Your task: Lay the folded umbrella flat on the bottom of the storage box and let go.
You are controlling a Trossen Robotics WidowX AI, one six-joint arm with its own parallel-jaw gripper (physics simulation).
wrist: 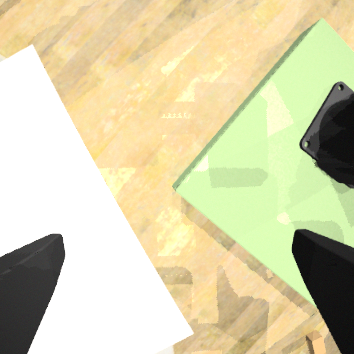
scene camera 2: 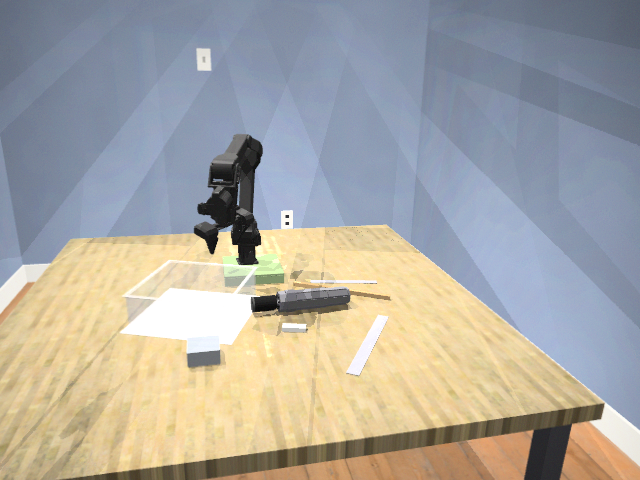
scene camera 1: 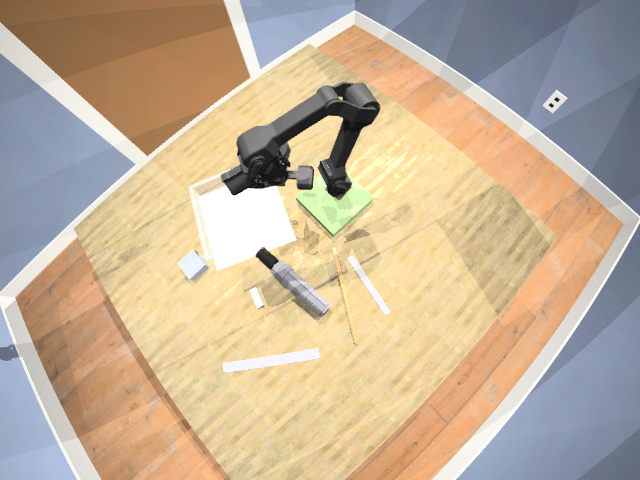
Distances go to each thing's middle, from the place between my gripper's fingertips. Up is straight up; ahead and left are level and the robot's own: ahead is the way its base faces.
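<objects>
Storage box [scene camera 2: 194,299]: my hand is 15 cm short of it, 10 cm to the left of it and 8 cm above it.
</objects>
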